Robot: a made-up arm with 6 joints. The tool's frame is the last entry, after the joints. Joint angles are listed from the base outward. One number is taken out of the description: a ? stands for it. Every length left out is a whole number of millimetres.
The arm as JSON. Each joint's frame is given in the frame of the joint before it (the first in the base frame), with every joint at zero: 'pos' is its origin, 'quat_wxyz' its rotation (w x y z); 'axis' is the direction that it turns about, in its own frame. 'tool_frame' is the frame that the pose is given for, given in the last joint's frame.
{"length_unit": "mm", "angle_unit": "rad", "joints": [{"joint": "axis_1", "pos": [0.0, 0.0, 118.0], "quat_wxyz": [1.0, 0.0, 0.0, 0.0], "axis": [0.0, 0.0, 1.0]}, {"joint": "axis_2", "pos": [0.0, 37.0, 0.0], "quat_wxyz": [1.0, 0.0, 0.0, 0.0], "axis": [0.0, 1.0, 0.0]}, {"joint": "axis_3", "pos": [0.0, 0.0, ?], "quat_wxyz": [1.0, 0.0, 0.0, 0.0], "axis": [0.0, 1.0, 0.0]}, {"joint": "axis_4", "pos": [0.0, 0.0, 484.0], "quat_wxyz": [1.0, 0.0, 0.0, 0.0], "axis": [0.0, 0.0, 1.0]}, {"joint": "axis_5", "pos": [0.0, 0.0, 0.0], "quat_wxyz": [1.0, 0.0, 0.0, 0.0], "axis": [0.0, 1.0, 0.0]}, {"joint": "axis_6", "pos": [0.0, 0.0, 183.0], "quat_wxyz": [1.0, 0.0, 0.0, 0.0], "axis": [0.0, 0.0, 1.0]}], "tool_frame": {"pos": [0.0, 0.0, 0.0], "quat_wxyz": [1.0, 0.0, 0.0, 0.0]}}
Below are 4 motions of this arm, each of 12 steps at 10 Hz.
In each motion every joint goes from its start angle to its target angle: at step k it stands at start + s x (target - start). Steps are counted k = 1, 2, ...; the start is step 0. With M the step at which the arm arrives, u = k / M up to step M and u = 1 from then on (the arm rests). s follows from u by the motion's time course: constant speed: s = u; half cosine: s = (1 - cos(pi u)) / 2; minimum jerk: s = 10 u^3 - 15 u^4 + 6 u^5.
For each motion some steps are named. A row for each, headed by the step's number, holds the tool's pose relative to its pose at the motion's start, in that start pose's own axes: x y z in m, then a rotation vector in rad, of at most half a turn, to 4 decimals.
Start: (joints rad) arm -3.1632 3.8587 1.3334 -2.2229 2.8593 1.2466
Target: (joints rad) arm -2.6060 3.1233 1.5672 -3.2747 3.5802 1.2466
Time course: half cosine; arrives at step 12
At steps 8, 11, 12:
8: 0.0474 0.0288 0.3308 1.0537 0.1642 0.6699
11: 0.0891 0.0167 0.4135 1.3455 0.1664 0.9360
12: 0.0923 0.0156 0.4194 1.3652 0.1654 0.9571

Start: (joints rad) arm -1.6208 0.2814 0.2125 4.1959 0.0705 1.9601
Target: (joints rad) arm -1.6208 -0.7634 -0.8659 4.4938 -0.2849 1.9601
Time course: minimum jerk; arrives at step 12
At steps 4, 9, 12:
4: -0.3940 -0.0443 -0.0888 -0.0244 -0.4132 0.0745
9: -1.0319 -0.1486 -1.1450 -0.2179 -1.8007 0.0229
12: -0.9977 -0.1490 -1.3321 -0.2473 -2.0090 -0.0364

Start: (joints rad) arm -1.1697 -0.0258 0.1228 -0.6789 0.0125 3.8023
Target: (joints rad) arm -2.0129 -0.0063 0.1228 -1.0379 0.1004 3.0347
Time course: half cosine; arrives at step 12
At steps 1, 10, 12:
1: -0.0011 0.0009 0.0001 -0.0025 -0.0014 -0.0335
10: -0.0226 0.0771 0.0001 -0.1566 -0.1223 -1.8280
12: -0.0205 0.0833 -0.0004 -0.1702 -0.1360 -1.9585

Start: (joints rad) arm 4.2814 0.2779 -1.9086 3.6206 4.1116 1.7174
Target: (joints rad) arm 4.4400 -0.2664 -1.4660 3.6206 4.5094 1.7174
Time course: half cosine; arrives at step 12
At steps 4, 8, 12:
4: 0.0037 -0.0859 -0.0432 0.1373 -0.0302 0.0214
8: 0.0191 -0.2378 -0.1688 0.4129 -0.0814 0.0685
12: 0.0310 -0.3000 -0.2490 0.5512 -0.1022 0.0937

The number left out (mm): 541.0
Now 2 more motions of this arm.
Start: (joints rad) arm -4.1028 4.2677 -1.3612 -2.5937 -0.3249 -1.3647
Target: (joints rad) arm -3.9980 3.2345 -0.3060 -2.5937 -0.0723 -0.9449
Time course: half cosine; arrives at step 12
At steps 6, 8, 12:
6: 0.0908 0.1847 0.1984 -0.1082 0.0254 0.1592
8: 0.1707 0.2898 0.2564 -0.1595 0.0487 0.2380
12: 0.2678 0.3936 0.2814 -0.2082 0.0789 0.3160

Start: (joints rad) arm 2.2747 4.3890 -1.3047 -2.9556 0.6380 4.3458
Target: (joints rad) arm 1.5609 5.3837 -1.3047 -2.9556 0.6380 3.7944
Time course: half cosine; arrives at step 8
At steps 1, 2, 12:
1: 0.0102 -0.0114 -0.0308 0.0427 -0.0074 -0.0040
2: 0.0455 -0.0345 -0.1208 0.1643 -0.0192 -0.0116
12: 0.4276 0.3124 -0.7528 0.9531 0.3549 0.1183

